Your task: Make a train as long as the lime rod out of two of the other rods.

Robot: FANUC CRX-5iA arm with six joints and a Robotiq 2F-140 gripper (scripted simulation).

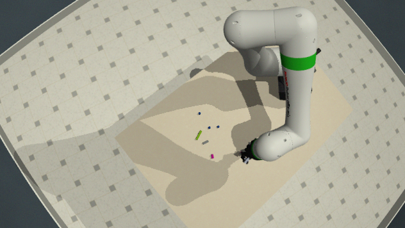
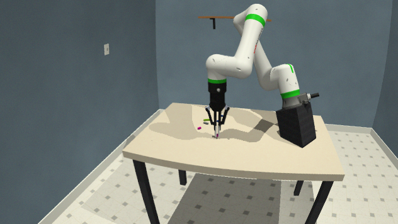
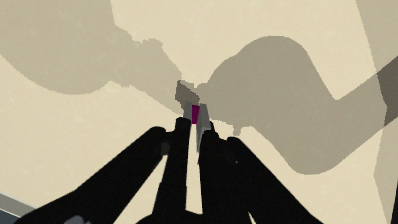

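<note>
Now: the grey rod 11 cm ahead of my hand, 16 cm to the right of it and 4 cm below it. The rest, counted from my hand: lime rod (12 cm ahead, 21 cm to the right, 4 cm below).
</note>
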